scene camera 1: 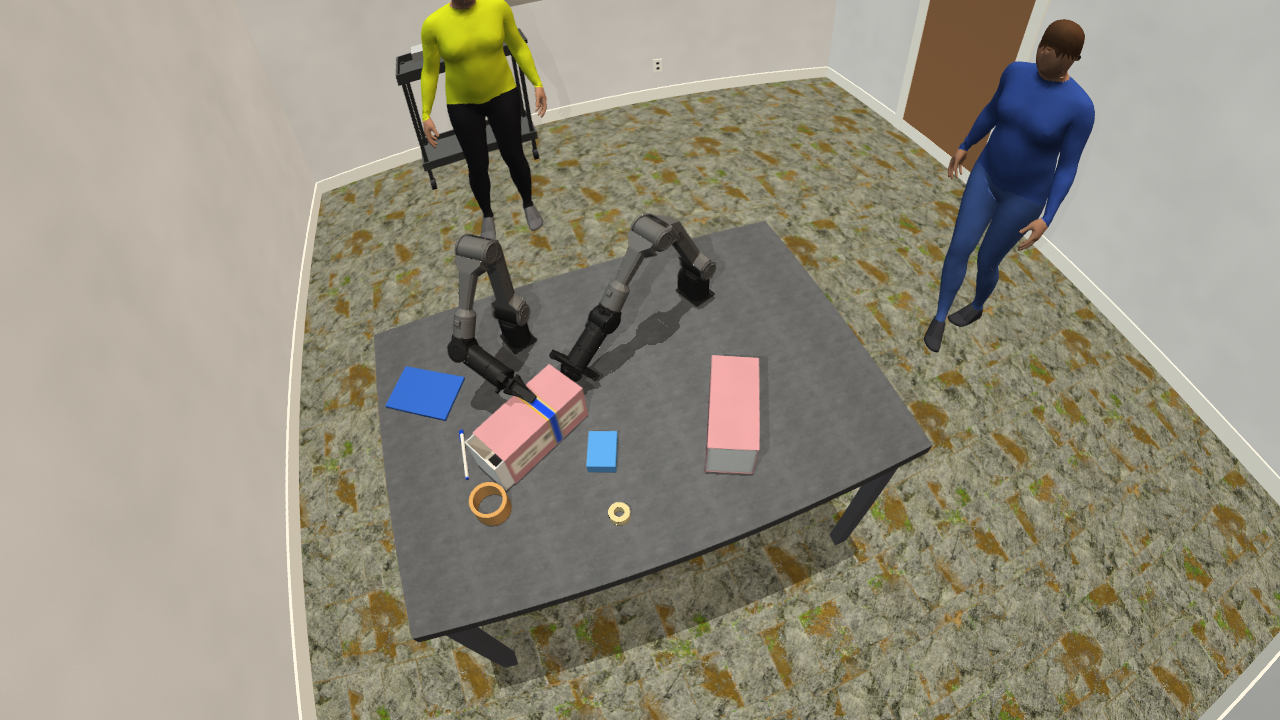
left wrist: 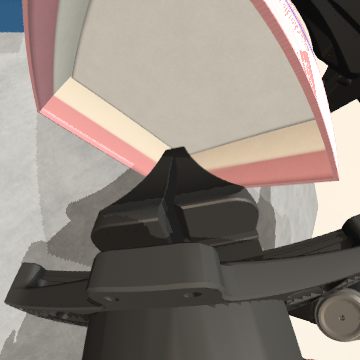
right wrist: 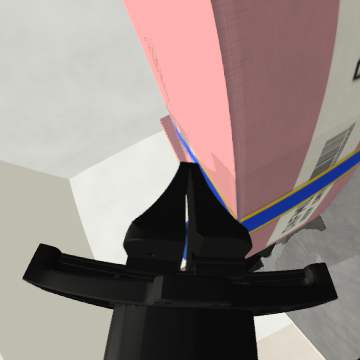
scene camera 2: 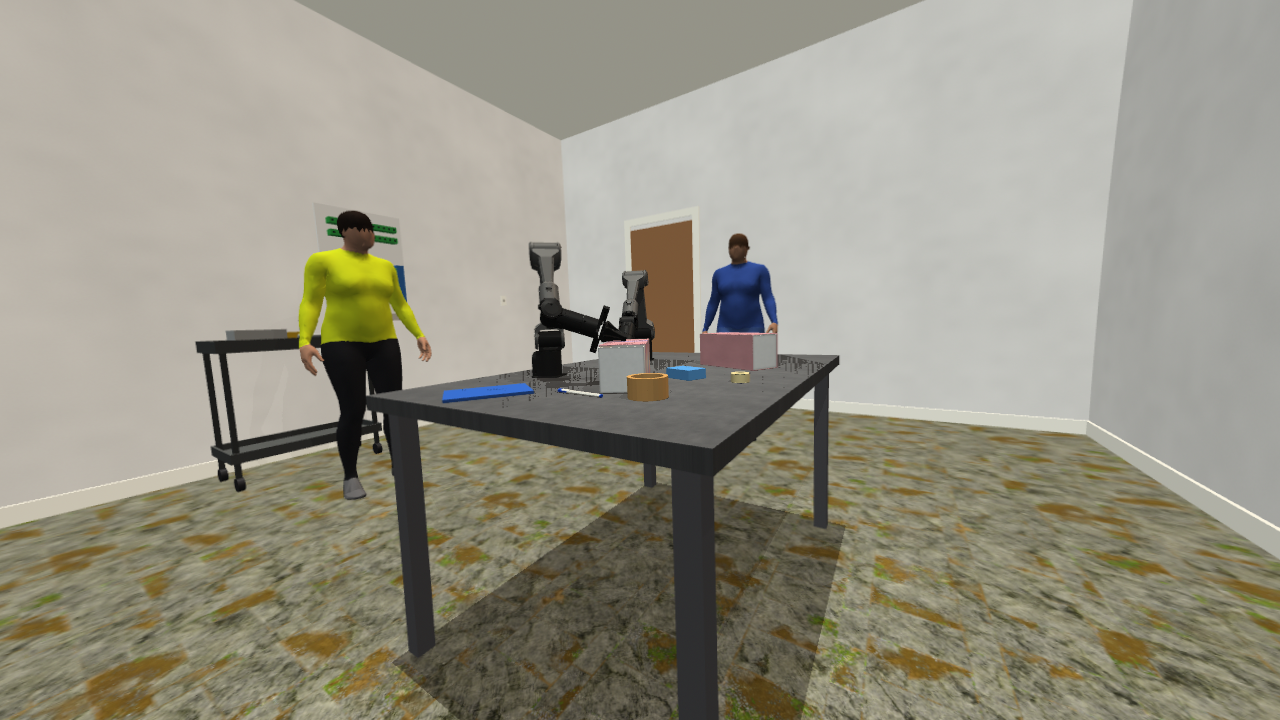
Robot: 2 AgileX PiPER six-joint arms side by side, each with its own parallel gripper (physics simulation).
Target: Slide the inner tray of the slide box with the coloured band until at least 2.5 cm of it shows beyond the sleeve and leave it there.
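The pink slide box with the blue band (scene camera 1: 517,428) (right wrist: 200,60) lies slantwise on the table. A short open stretch of its pale inner tray (scene camera 1: 489,467) (scene camera 2: 620,368) shows beyond the sleeve at the box's lower left end in scene camera 1, with a black patch inside. In the left wrist view, the tray's grey end panel (left wrist: 190,65) is recessed inside the sleeve's other end. My left gripper (left wrist: 176,160) is shut, its tips at that opening; tip contact is hidden. My right gripper (scene camera 1: 532,397) (right wrist: 187,172) is shut and empty beside the sleeve near the band.
An unbanded pink box (scene camera 1: 733,402) stands to the right. A light blue block (scene camera 1: 602,450), small tape roll (scene camera 1: 611,513), orange ring (scene camera 1: 492,519), pen (scene camera 1: 464,456) and flat blue panel (scene camera 1: 425,392) lie around the banded box. Two people stand beyond the table.
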